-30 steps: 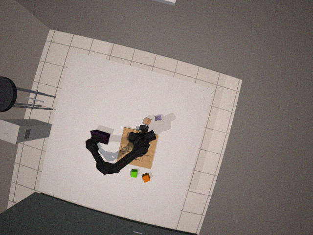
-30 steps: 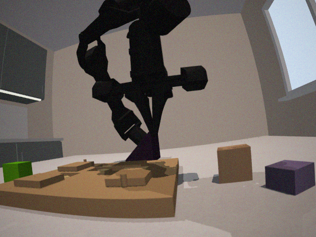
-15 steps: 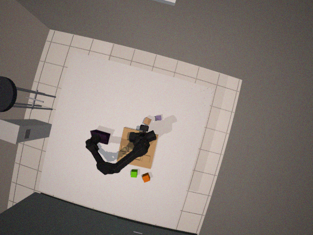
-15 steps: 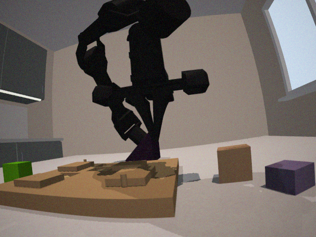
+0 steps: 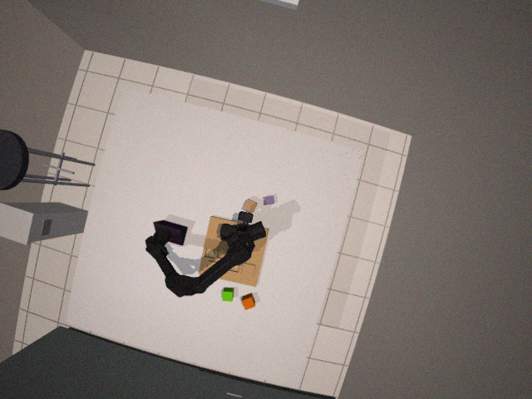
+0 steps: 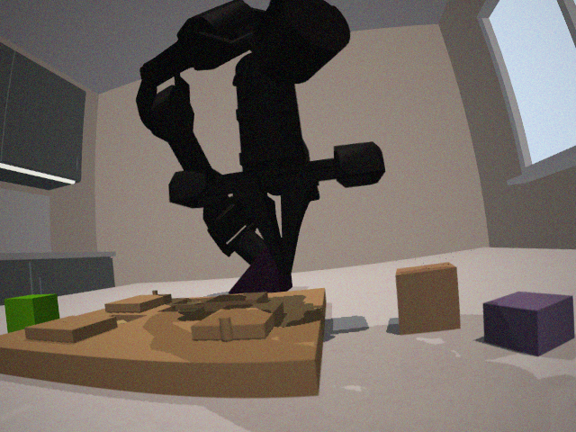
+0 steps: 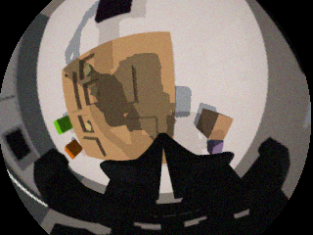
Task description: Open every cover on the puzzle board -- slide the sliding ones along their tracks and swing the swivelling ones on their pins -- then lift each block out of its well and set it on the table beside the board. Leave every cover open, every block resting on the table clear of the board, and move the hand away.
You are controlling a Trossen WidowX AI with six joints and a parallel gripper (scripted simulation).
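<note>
Now: gripper tip 40 mm past the tan puzzle board, 120 mm to the left of it and 40 mm above it. Also, from my gripper tip: brown block (20 mm ahead, 120 mm to the left, 30 mm below); green block (40 mm behind, 330 mm to the right, 40 mm below); purple block (110 mm ahead, 160 mm to the left, 50 mm below).
</note>
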